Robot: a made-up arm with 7 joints. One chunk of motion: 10 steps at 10 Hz.
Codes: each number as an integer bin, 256 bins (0 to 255) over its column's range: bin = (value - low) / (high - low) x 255, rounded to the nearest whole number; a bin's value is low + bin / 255 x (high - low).
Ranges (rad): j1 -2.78..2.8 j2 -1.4..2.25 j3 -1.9..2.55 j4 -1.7..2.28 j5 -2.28..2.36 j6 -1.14..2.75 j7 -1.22..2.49
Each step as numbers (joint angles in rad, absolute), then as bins.
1 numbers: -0.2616 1.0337 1.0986 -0.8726 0.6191 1.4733 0.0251
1 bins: 115 170 172 53 159 171 86
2 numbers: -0.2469 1.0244 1.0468 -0.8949 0.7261 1.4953 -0.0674
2 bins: 116 169 169 52 165 173 79
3 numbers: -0.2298 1.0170 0.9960 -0.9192 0.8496 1.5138 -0.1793
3 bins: 117 169 166 50 172 174 72
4 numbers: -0.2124 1.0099 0.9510 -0.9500 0.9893 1.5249 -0.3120
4 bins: 117 168 163 48 180 175 62
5 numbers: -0.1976 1.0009 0.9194 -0.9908 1.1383 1.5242 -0.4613
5 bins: 118 168 162 45 188 175 52
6 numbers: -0.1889 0.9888 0.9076 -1.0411 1.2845 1.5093 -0.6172
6 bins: 118 167 161 42 196 174 41
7 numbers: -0.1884 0.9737 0.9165 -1.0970 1.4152 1.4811 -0.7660
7 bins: 118 166 161 39 203 172 31
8 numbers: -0.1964 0.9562 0.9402 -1.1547 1.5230 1.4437 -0.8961
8 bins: 118 165 163 35 209 169 22
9 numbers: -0.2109 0.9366 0.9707 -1.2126 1.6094 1.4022 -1.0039
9 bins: 117 163 165 31 214 167 15
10 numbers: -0.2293 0.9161 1.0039 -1.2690 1.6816 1.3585 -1.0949
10 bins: 117 162 166 28 218 164 9
